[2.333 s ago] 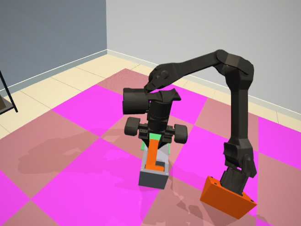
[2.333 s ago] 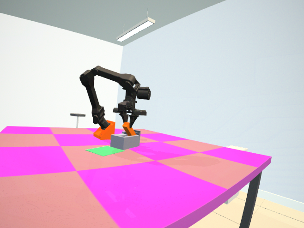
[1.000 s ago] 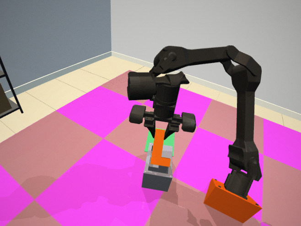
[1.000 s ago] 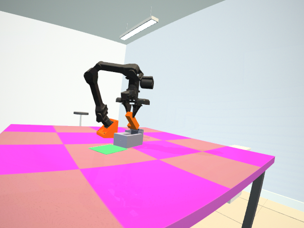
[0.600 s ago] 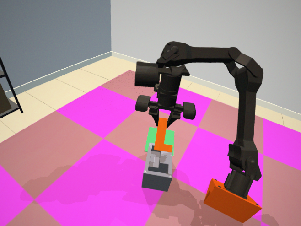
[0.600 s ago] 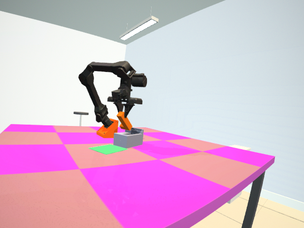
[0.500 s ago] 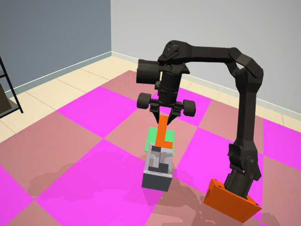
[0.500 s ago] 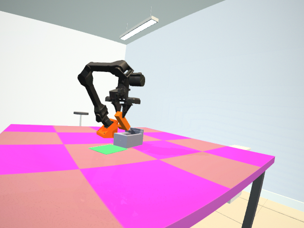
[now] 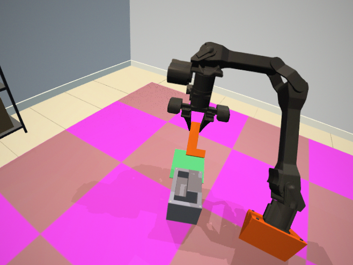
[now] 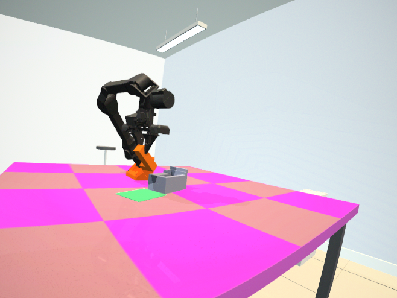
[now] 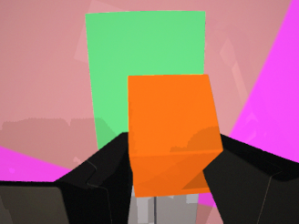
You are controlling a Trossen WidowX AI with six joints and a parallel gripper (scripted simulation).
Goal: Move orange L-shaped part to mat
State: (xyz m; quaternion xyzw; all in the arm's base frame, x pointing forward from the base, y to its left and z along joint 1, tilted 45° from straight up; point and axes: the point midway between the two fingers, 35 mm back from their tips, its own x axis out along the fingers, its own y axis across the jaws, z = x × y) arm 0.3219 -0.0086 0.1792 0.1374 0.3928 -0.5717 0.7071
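Right now the green mat is 1 cm behind my gripper tip, 1 cm to the left of it and 17 cm below it. The rest, counted from my gripper tip: orange L-shaped part: 3 cm behind, 2 cm to the left, 3 cm below.
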